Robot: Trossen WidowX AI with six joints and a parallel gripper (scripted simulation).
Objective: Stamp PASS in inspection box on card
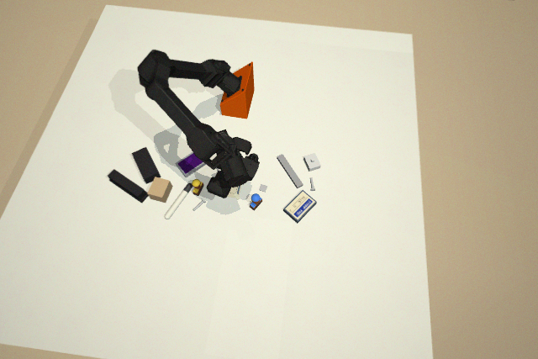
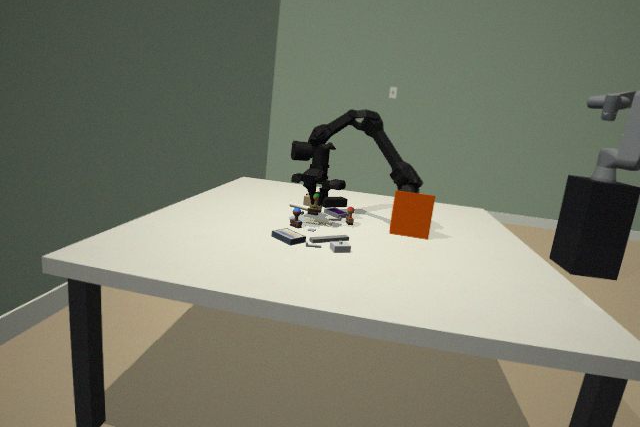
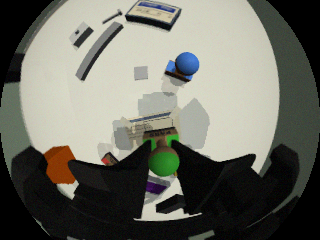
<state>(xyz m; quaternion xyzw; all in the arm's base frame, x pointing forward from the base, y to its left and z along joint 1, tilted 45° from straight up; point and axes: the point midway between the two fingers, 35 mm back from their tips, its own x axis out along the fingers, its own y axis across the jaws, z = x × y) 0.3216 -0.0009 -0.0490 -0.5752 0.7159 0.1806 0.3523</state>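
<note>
My gripper tip is now 1 cm past the cream card, 1 cm to the left of it and 7 cm above it. The rest, counted from my gripper tip: green-knobbed stamp: right at my gripper tip; then blue-knob stamp: 5 cm ahead, 8 cm to the left, 4 cm below; then yellow stamp: 2 cm ahead, 11 cm to the right, 4 cm below.
</note>
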